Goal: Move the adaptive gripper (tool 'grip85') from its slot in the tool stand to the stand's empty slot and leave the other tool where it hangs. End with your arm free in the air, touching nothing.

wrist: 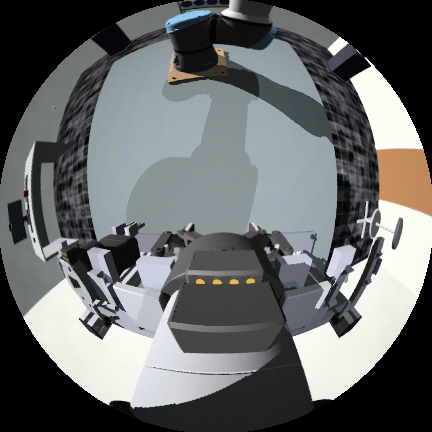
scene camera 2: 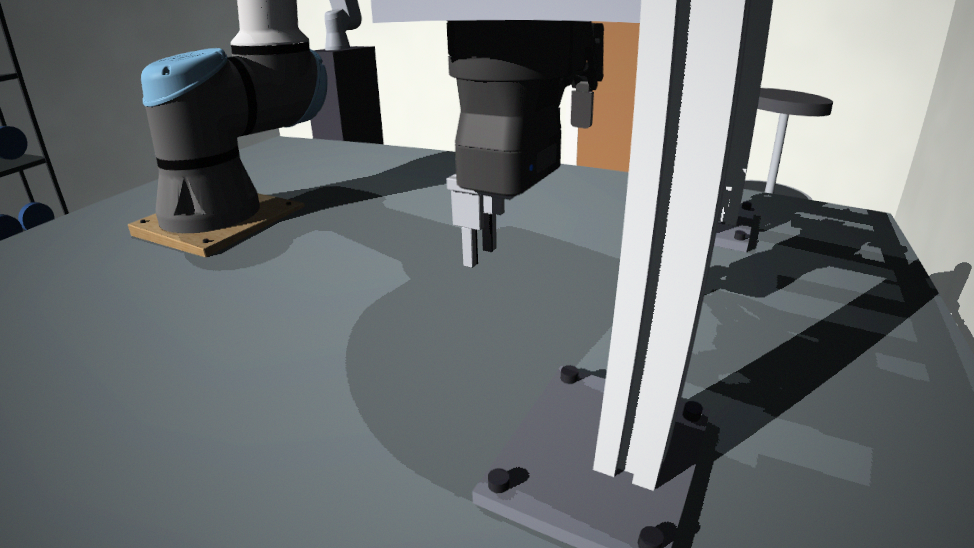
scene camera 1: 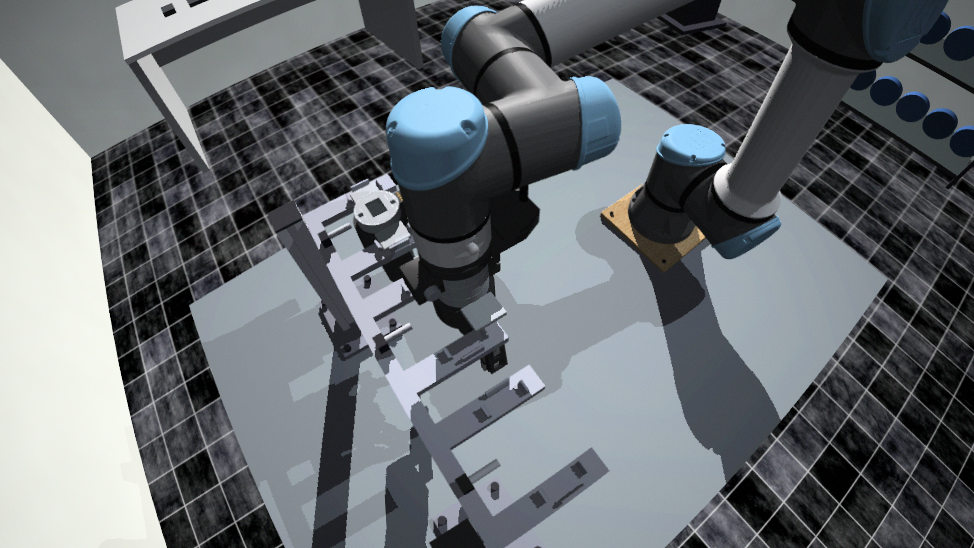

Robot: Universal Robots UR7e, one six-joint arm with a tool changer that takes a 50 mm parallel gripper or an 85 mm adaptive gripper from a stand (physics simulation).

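Places are measured from the arm's base along level axes (x ahead, y left, z up), in centimetres.
Pixels of known places: arm's base, link origin: (wrist: 195, 60) (scene camera 2: 209, 213) (scene camera 1: 661, 215).
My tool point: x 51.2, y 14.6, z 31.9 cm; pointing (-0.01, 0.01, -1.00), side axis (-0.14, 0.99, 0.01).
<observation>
Ahead of a thing's pixels: the offset from my tool point to its top centre. "pt": to the spot under its first point.
The adaptive gripper (scene camera 1: 454, 316) (wrist: 221, 228) is on my arm's wrist, fingers spread and empty. It is at the middle slot of the tool stand (scene camera 1: 412, 381). Its light side plates are close over the two prongs; contact cannot be told. The near prong partly hides it. In scene camera 2 a dark finger (scene camera 2: 582, 105) shows below the stand; the rest is hidden. The other tool, a parallel gripper (scene camera 1: 375, 211) (scene camera 2: 507, 136), hangs in the far slot with nothing attached on top. The near slot, between a prong @(pt dx +5.4, dy +13.9, dz -5.0 cm) (scene camera 1: 469, 421) and the end prong @(pt dx +2.2, dy +24.4, dz -4.1 cm) (scene camera 1: 544, 500), holds no tool.
The stand's upright @(pt dx +18.0, dy -21.6, dz -16.8 cm) (scene camera 2: 670, 259) rises from a bolted foot plate @(pt dx +11.7, dy -22.0, dz -32.0 cm) (scene camera 2: 544, 436). The arm's base stands on a wooden plate (scene camera 1: 664, 255) (scene camera 2: 197, 245) (wrist: 175, 75) across the table. A white bench (scene camera 1: 204, 30) stands beyond the table, and a round stool (scene camera 2: 793, 102) is behind it.
</observation>
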